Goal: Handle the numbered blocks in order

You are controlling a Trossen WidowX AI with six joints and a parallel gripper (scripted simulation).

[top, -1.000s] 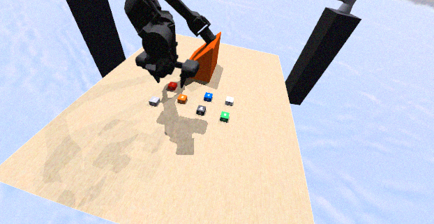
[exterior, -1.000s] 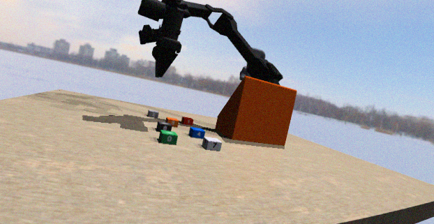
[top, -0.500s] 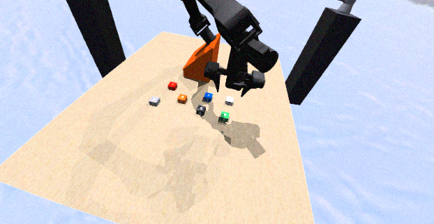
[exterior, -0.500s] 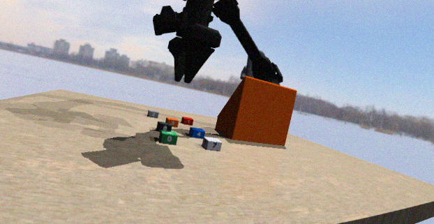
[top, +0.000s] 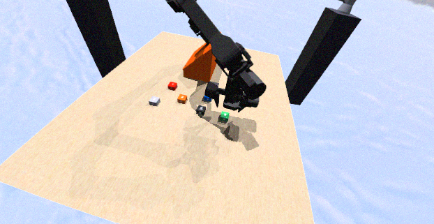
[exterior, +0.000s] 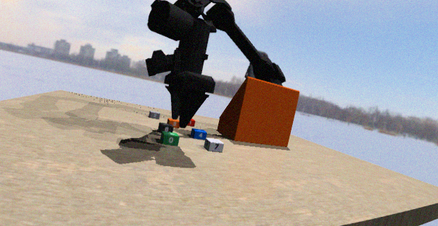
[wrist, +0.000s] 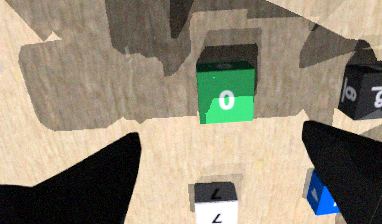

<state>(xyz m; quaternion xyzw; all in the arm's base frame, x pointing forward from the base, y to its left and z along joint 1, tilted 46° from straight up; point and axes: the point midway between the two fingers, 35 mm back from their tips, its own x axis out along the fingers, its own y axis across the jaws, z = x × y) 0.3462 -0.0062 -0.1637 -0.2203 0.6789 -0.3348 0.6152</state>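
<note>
Now: the green block 30 mm below my gripper tip, 10 mm to the right of it and 10 mm ahead of it. From my gripper tip the other things lie so: black block 110 mm to the right, 30 mm below, 10 mm behind; blue block 90 mm to the right, 90 mm behind, 30 mm below; white block 90 mm behind, 30 mm below, 10 mm to the left.
</note>
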